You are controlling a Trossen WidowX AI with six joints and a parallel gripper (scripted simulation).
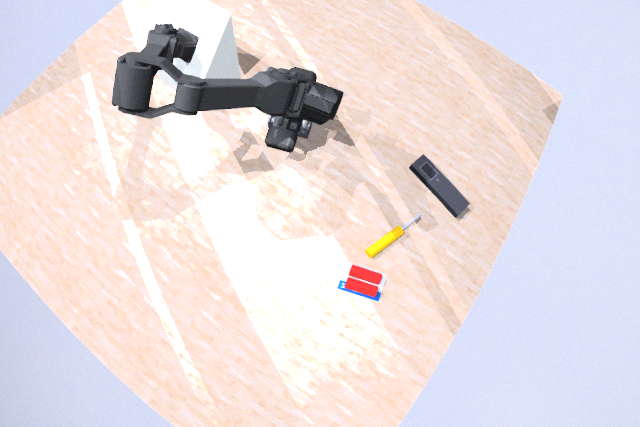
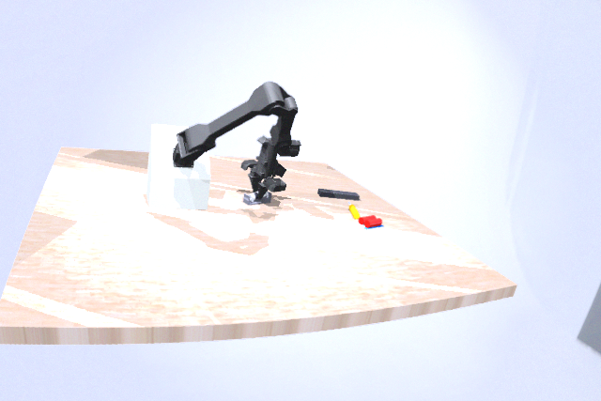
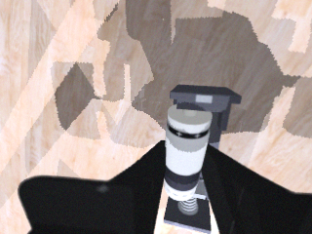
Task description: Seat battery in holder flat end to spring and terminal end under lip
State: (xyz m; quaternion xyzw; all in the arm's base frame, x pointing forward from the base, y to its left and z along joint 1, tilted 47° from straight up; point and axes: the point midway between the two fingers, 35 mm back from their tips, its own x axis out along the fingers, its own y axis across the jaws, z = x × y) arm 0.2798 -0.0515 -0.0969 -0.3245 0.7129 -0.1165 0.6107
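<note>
Right now my gripper tip is 1 cm below the battery. From my gripper tip the other things lie so: dark remote 36 cm ahead, 7 cm to the left; then yellow screwdriver 33 cm ahead, 8 cm to the right; then blue-white card 33 cm ahead, 21 cm to the right.
</note>
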